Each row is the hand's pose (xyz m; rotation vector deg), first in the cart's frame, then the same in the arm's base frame.
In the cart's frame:
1: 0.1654 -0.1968 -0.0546 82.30 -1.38 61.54
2: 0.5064 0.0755 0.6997 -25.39 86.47 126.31
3: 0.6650 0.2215 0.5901 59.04 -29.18 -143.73
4: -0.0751 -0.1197 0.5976 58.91 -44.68 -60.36
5: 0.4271 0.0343 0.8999 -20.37 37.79 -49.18
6: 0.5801 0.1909 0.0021 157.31 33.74 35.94
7: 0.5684 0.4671 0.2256 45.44 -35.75 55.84
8: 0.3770 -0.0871 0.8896 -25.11 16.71 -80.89
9: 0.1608 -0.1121 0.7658 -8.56 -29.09 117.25
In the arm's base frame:
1: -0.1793 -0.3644 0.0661 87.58 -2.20 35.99
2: 0.4174 -0.2400 0.6889 5.51 90.71 120.42
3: 0.5753 -0.1397 0.5355 35.82 -34.20 -163.62
4: -0.2005 -0.2560 0.7568 43.85 -40.48 -81.45
5: 0.3873 -0.2672 0.9043 -21.67 56.98 -62.72
6: 0.3285 -0.1143 -0.0052 164.59 12.95 10.22
7: 0.4580 0.1418 0.2046 46.11 -27.76 33.15
8: 0.3035 -0.3686 0.9118 -34.62 35.06 -93.62
9: 0.0641 -0.3246 0.8532 3.90 -17.28 99.72

